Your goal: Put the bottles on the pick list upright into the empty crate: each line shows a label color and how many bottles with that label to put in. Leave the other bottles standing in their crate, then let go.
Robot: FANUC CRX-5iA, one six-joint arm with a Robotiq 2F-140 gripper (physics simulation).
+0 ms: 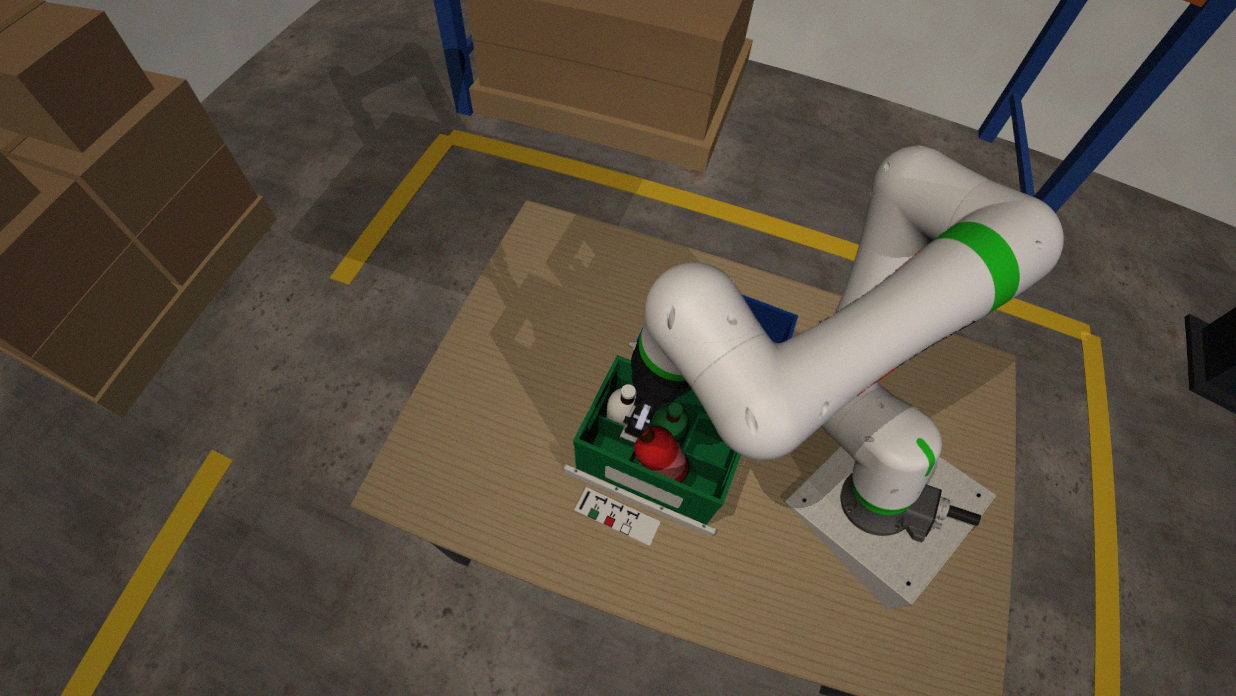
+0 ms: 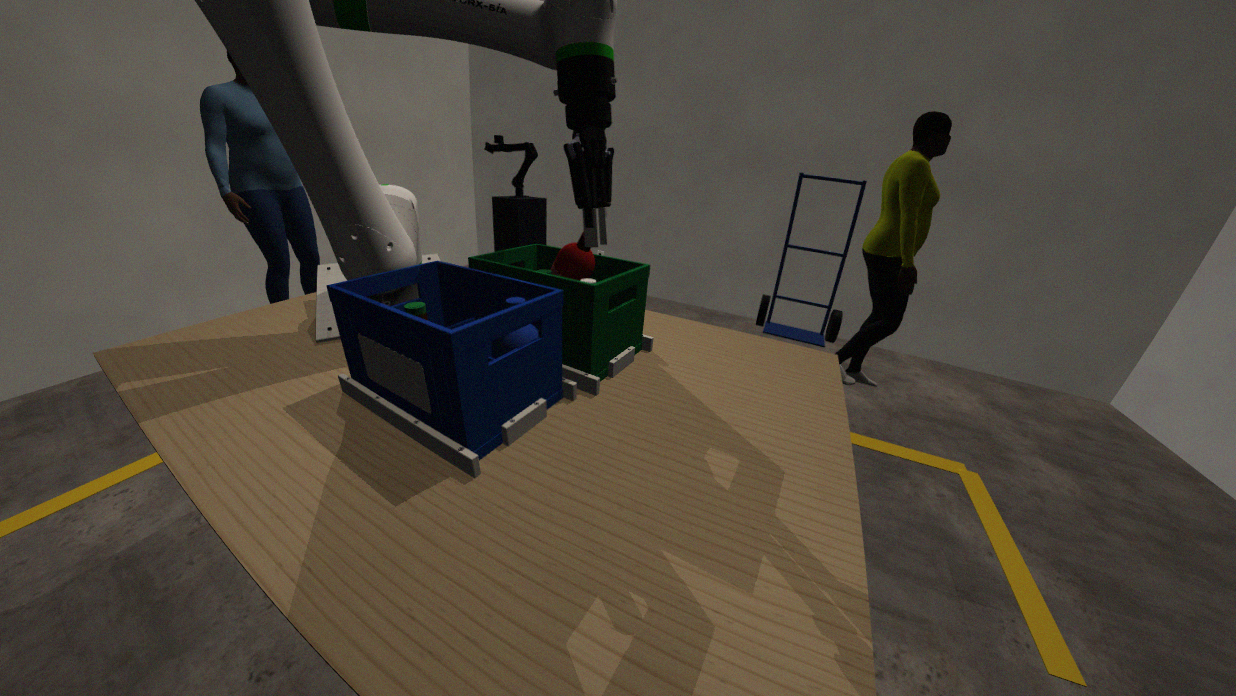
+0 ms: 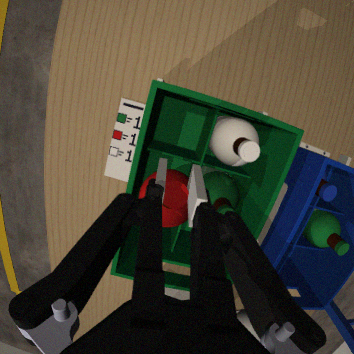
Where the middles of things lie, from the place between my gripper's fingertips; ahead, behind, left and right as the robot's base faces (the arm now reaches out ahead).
Scene:
Right now the red bottle (image 1: 657, 449) is 60 mm behind my hand, 50 mm below it and 10 mm to the right of it. Round my hand: white bottle (image 1: 620, 402) (120 mm below, 80 mm to the right, 40 mm ahead); pick list (image 1: 592, 504) (200 mm below, 100 mm to the left, 30 mm behind).

